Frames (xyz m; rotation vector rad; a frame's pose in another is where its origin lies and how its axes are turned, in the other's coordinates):
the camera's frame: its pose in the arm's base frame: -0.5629 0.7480 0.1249 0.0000 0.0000 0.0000
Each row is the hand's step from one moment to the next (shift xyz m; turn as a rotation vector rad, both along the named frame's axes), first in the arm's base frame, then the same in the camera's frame.
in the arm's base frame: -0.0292 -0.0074 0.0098 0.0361 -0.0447 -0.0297
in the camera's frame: -0.0292 -0.0074 0.0098 0.0361 -0.0447 -0.0297
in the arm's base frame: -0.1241 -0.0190 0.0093 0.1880 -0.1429 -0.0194
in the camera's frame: -0.1241 -0.0190 0.0093 0.1880 -0.1429 -0.0194
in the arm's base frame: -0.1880 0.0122 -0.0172 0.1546 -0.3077 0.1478
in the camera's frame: -0.1880 0.0122 -0.0172 0.1546 -0.3077 0.1478
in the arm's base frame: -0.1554 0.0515 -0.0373 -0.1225 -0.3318 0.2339
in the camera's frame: -0.1554 0.0515 -0.0373 -0.1225 -0.3318 0.2339
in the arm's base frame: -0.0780 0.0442 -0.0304 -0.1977 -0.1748 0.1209
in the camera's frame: -0.0780 0.0442 -0.0304 -0.1977 -0.1748 0.1209
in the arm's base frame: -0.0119 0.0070 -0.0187 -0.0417 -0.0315 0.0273
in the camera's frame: -0.0119 0.0070 -0.0187 -0.0417 -0.0315 0.0273
